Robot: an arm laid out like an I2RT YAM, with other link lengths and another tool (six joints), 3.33 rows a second.
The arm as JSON. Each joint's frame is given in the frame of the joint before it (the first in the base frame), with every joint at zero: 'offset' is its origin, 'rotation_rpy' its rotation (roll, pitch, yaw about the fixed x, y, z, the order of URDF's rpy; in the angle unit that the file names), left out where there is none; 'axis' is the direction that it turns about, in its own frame. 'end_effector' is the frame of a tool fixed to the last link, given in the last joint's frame.
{
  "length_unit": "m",
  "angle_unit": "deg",
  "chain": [
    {
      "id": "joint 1",
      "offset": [
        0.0,
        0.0,
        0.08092
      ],
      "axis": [
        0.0,
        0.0,
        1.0
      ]
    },
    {
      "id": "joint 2",
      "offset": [
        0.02,
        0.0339,
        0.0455
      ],
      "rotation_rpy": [
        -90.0,
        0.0,
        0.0
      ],
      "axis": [
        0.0,
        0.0,
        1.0
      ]
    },
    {
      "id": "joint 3",
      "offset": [
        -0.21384,
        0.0,
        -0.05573
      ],
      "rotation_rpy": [
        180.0,
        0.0,
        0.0
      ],
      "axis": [
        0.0,
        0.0,
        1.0
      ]
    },
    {
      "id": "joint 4",
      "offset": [
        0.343,
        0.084,
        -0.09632
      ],
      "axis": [
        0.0,
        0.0,
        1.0
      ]
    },
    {
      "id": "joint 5",
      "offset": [
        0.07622,
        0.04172,
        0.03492
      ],
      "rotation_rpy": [
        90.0,
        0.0,
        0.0
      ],
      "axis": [
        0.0,
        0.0,
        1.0
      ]
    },
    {
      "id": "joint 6",
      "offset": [
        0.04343,
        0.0,
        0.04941
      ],
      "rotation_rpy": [
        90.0,
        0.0,
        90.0
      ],
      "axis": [
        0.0,
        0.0,
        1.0
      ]
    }
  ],
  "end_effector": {
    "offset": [
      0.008,
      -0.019,
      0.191
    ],
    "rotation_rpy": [
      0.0,
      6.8,
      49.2
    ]
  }
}
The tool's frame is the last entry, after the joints.
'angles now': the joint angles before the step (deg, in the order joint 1, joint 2, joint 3, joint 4, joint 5, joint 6). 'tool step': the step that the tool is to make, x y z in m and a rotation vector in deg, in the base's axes. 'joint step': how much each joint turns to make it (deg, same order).
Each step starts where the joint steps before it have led.
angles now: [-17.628, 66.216, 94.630, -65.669, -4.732, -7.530]
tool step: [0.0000, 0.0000, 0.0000, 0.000, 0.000, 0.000]
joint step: [0.000, 0.000, 0.000, 0.000, 0.000, 0.000]
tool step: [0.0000, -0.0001, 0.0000, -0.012, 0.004, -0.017]
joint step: [-0.002, 0.006, 0.005, 0.001, 0.020, -0.001]
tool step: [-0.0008, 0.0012, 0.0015, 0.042, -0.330, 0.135]
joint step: [0.029, -0.397, -0.239, 0.148, -0.169, 0.048]
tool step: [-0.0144, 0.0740, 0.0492, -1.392, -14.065, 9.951]
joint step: [7.106, -15.083, -12.582, 11.510, -3.517, 0.350]
